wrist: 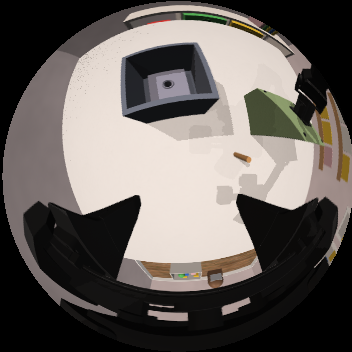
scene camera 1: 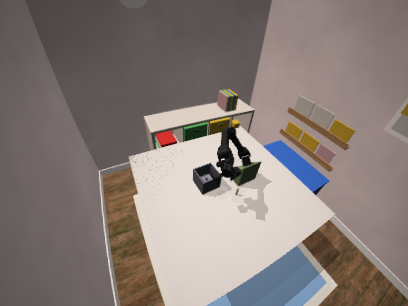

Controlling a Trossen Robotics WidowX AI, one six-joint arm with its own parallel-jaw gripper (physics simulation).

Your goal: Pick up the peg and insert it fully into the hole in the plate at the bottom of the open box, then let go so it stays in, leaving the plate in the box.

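The small orange-brown peg lies on its side on the white table, in front of the green panel and to the right of the box. The dark open box stands upright on the table. In the wrist view, a light grey plate lies at its bottom, with a dark round hole near the plate's middle. My gripper is open and empty, above the table. Its fingers are spread wide and apart from the peg. In the scene view, the fingers blend into the dark arm.
A green slanted panel stands by the arm's base, to the right of the box and behind the peg. A low shelf unit with coloured bins stands beyond the table's far edge. Shadows of the arm fall on the table around the peg.
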